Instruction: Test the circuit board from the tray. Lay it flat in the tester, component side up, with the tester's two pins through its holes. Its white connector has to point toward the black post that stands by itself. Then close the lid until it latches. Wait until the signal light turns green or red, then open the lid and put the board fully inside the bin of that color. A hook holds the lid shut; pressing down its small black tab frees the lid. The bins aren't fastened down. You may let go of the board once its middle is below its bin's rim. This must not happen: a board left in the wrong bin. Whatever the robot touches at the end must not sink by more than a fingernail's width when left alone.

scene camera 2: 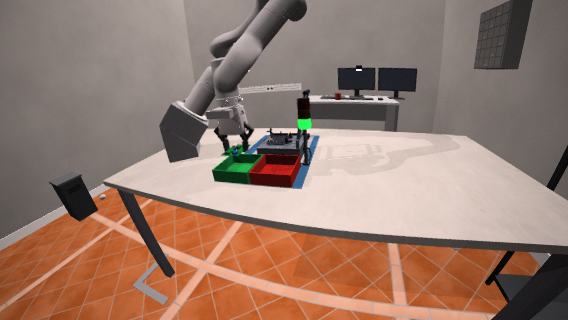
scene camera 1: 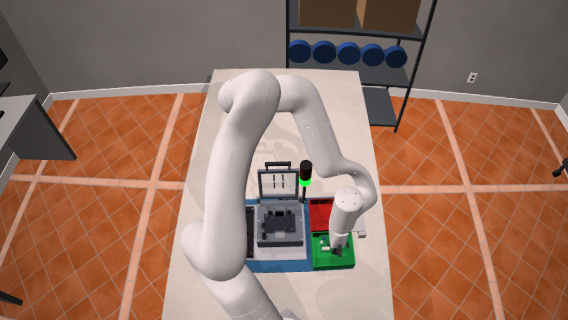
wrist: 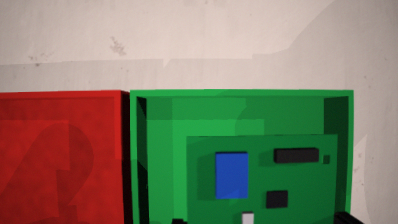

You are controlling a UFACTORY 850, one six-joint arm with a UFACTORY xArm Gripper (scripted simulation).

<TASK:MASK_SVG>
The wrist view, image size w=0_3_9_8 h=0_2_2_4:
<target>green circuit board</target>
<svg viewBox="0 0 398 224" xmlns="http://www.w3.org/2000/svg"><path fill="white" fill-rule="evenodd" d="M338 134L186 136L187 224L333 224ZM322 155L328 155L328 163L322 163Z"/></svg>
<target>red bin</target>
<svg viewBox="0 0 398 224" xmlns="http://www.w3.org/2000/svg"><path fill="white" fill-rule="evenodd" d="M130 92L123 90L0 93L0 224L133 224L130 162Z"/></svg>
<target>green bin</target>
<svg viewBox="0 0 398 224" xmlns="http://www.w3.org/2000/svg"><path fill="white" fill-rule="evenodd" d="M328 155L322 156L322 163L328 163ZM130 90L133 224L172 224L173 218L184 218L184 221L187 221L186 136L338 134L334 213L347 211L350 214L354 147L354 90Z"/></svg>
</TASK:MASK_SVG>
